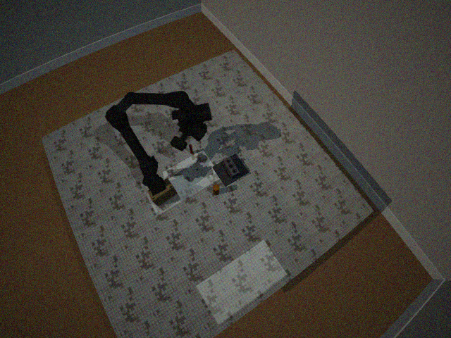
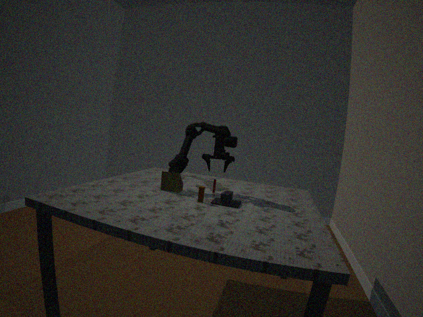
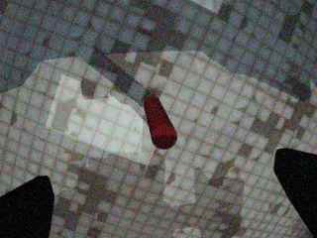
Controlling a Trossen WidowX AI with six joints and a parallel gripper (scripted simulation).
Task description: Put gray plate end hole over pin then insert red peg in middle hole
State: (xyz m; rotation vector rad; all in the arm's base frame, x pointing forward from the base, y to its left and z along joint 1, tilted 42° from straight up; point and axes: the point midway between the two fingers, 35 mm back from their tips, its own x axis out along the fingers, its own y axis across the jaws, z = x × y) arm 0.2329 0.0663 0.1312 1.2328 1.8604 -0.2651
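My gripper tip is 90 mm above the red peg and 10 mm past it. From my gripper tip the other things lie so: dark base (160 mm to the right, 130 mm ahead, 120 mm below); gray plate (180 mm to the right, 130 mm ahead, 80 mm below); short orange cylinder (250 mm to the right, 90 mm below, 10 mm ahead).
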